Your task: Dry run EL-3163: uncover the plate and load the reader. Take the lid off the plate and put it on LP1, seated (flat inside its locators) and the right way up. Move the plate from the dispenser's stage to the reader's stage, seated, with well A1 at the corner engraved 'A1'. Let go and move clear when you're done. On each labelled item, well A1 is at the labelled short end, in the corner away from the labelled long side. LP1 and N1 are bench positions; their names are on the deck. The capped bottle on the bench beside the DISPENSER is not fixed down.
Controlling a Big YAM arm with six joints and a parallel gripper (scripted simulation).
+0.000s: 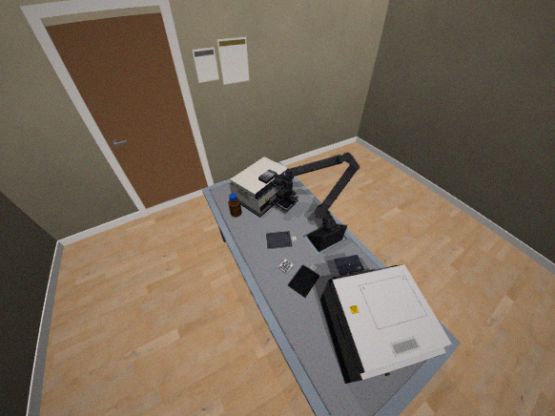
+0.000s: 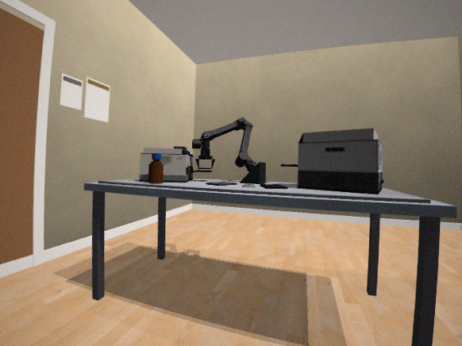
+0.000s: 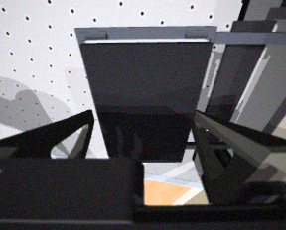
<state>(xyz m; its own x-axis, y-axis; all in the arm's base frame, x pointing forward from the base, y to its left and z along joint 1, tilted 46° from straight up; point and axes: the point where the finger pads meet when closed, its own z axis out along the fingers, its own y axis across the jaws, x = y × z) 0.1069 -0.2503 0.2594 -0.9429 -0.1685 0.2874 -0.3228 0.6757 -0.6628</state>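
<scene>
Now: hand right at the dark see-through lid. Round my hand: brown capped bottle (350 mm ahead, 180 mm to the right, 20 mm above); well plate (10 mm below); grey-blue LP1 pad (200 mm to the left, 200 mm ahead, 90 mm below).
</scene>
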